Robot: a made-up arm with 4 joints.
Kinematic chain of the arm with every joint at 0, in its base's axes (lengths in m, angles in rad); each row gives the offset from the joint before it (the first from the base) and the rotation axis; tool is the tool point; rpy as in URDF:
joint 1: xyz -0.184 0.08 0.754 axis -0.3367 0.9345 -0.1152
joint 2: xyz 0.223 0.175 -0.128 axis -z
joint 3: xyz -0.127 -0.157 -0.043 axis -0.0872 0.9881 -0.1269
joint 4: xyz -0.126 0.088 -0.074 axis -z
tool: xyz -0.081 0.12 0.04 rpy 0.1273 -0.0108 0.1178
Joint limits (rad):
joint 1: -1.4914..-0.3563
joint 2: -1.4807..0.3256
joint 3: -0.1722..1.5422
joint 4: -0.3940..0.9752
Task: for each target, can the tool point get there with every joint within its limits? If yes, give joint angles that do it. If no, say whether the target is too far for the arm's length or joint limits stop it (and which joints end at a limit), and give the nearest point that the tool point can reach.
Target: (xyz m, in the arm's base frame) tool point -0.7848 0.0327 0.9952
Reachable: no: joint limits stop it (at a limit: joint 1, joint 2, joint 3, joint 4) | nearest point -0.3128 0.3007 0.9095 | short by 0.550 m
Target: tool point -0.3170 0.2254 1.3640
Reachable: no: joint limits stop it (at a limit: joint 1, joint 2, joint 3) | nearest point -0.2902 0.3332 0.9214 | short by 0.456 m
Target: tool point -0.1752 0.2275 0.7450
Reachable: yes | joints -0.7955 -0.5843 1.2246 0.2023
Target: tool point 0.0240 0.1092 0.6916
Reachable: yes | joints -1.1009 -1.1799 -0.0258 0.4838
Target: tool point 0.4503 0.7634 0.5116
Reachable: no: too far | nearest point -0.0589 0.4196 0.6677 | short by 0.634 m
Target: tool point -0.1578 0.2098 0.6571
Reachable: yes | joints -1.0837 -0.5016 0.5398 0.0708
